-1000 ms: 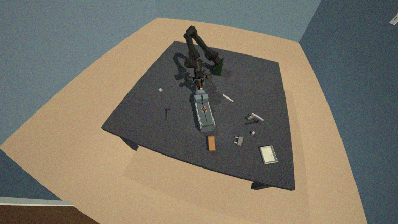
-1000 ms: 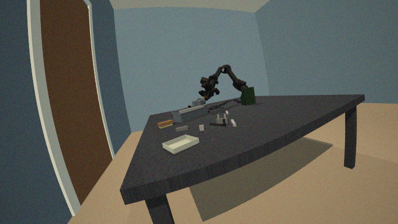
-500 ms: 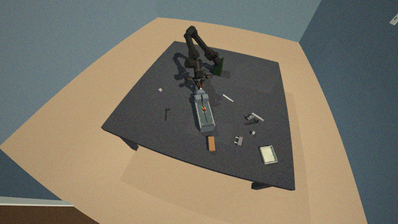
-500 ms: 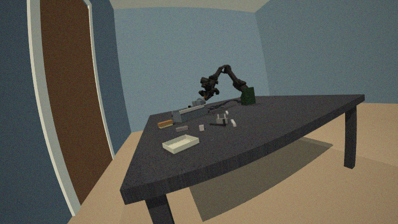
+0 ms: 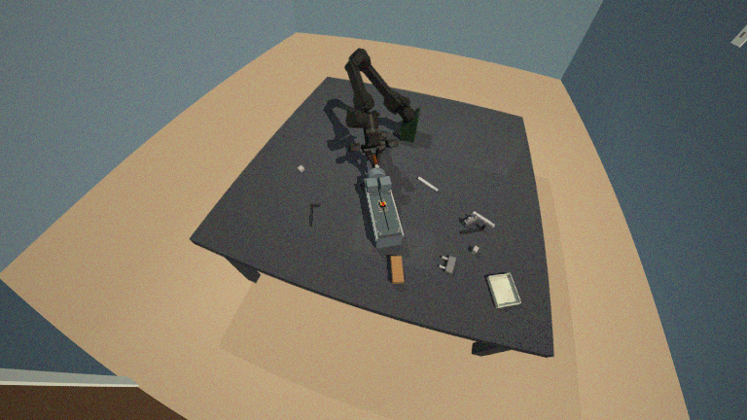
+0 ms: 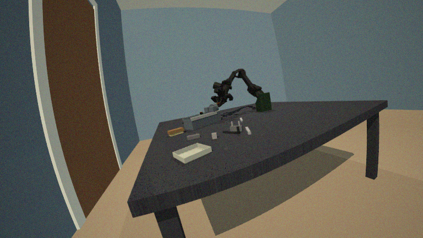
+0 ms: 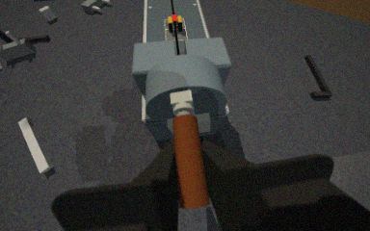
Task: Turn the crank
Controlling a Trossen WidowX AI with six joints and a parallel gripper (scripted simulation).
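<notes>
Right now my gripper tip is 10 mm below the crank. The rest, counted from my gripper tip: orange crank handle: 20 mm above, 10 mm to the right, 10 mm behind; then red pointer: 140 mm ahead, 90 mm to the left, 10 mm below; then orange block: 320 mm ahead, 220 mm to the left, 80 mm below.
</notes>
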